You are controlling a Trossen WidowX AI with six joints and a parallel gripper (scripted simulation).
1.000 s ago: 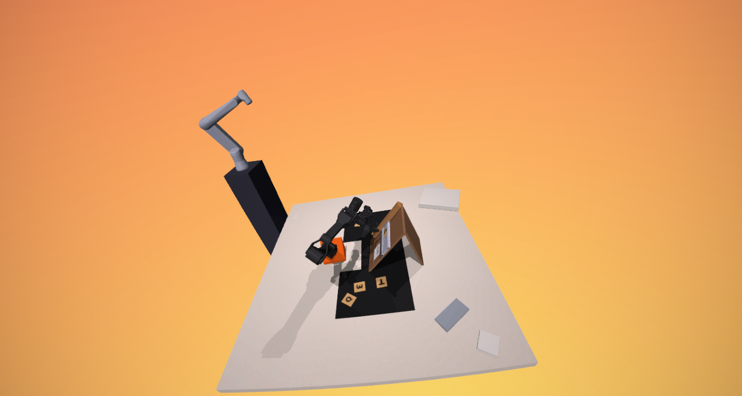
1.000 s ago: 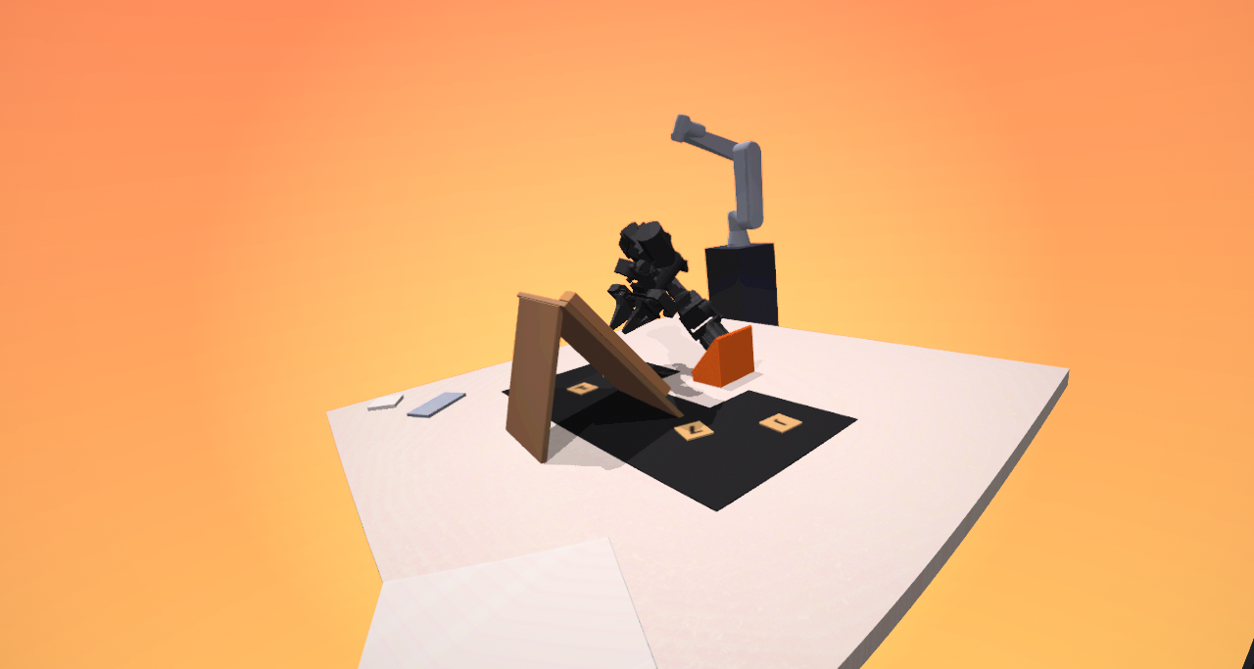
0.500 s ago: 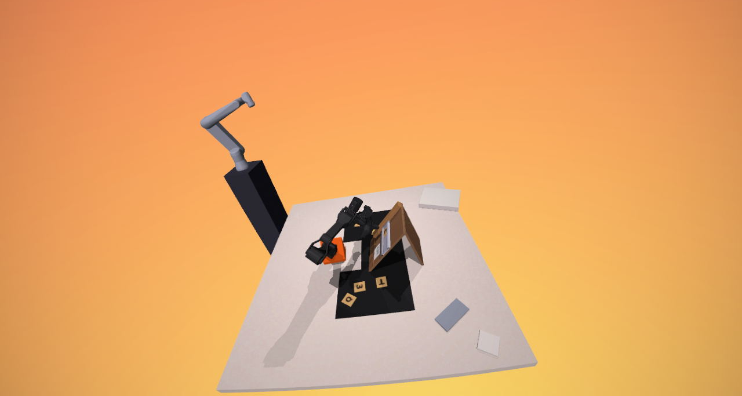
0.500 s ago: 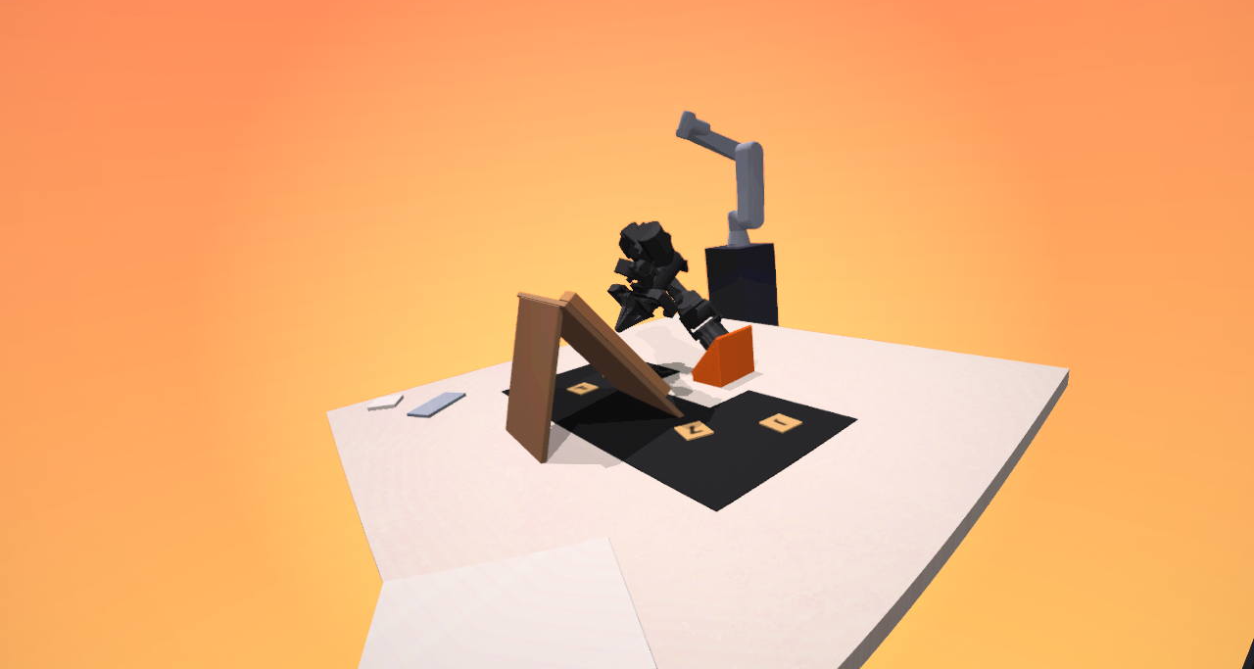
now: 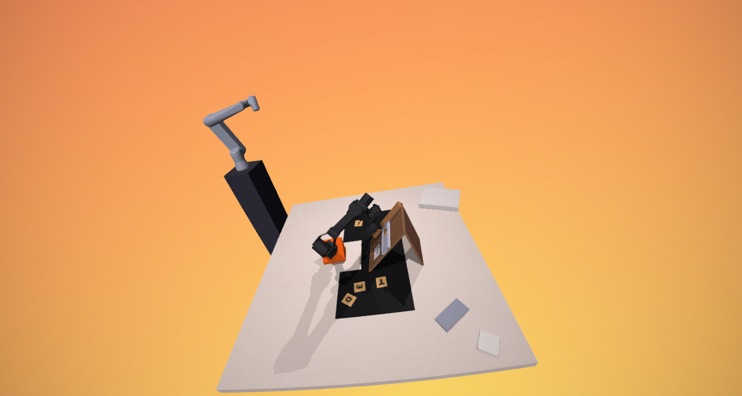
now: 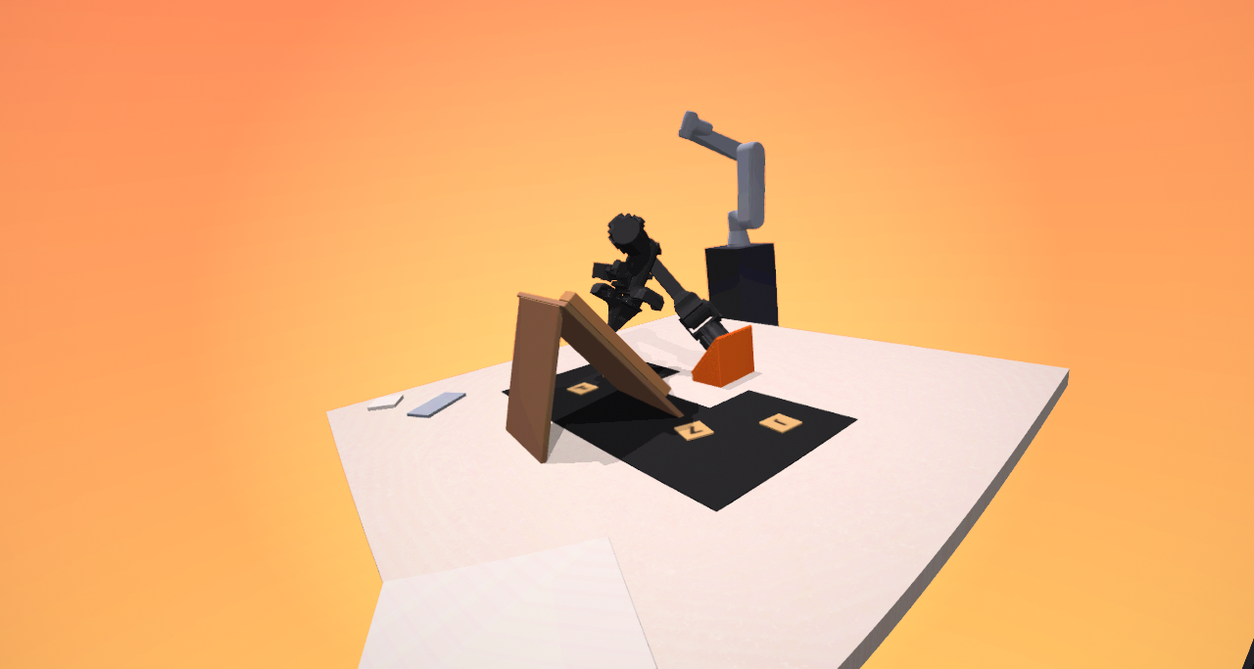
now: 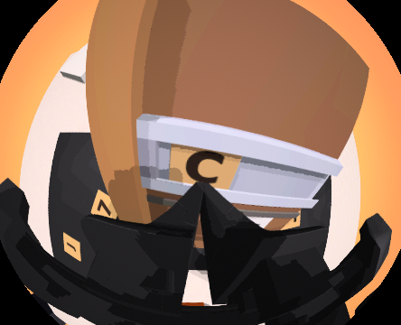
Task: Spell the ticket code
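Now: the white ticket 100 mm below my gripper tip, 70 mm to the right of it and 40 mm behind it. From my gripper tip the other things lie so: black mat: 180 mm below, 120 mm behind, 20 mm to the right; then grey slab: 400 mm to the right, 320 mm ahead, 180 mm below; then white block: 450 mm to the left, 390 mm ahead, 160 mm below.
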